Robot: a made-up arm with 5 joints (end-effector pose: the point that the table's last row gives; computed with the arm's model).
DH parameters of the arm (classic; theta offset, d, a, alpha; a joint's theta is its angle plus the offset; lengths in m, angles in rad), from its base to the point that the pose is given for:
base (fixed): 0 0.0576 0 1.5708
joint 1: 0 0.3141 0.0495 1.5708
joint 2: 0 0.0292 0.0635 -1.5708
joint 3: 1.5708 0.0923 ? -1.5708
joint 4: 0 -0.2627 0.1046 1.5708
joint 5: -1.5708 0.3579 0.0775 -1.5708
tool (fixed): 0 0.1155 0 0
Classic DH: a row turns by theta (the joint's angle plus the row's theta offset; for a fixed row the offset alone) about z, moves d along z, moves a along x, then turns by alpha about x.
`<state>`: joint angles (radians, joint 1 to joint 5).
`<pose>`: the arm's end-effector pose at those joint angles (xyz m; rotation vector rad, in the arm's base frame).
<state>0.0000 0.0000 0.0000 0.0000 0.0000</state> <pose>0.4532 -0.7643 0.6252 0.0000 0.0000 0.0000</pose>
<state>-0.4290 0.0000 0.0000 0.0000 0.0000</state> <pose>0.6482 -0.7643 0.3853 0.0000 0.4290 0.0000</pose>
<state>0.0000 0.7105 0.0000 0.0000 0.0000</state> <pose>0.0619 -0.9187 0.6252 0.0000 0.0000 -0.7105</pose>
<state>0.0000 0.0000 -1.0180 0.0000 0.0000</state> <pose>0.7995 -0.7643 0.0522 0.0000 1.0180 0.0000</pose>
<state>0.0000 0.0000 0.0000 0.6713 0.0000</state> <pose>0.4532 -0.5497 0.8001 -0.6713 0.0000 0.0000</pose>
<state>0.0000 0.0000 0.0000 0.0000 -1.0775</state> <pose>0.5141 -0.7643 0.4961 0.0000 1.0775 0.0000</pose>
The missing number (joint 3, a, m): 0.3767
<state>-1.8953 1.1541 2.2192 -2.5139 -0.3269</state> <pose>0.2279 -0.1213 -0.0809 1.3414 0.7081 0.6944</pose>
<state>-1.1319 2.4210 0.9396 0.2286 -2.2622</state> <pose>0.3532 0.0914 0.4076 0.2096 0.8322 -2.9604</pose>
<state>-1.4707 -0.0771 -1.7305 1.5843 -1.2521</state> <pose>-0.4575 -0.2785 -0.7659 1.0502 -1.3367 -1.5282</pose>
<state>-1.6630 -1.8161 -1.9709 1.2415 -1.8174</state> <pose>-0.6430 0.3028 0.0083 2.2499 0.3799 -1.7130</pose>
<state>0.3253 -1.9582 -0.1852 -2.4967 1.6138</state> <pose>-0.0929 -0.1538 -0.0117 1.1358 0.5308 -0.2820</pose>
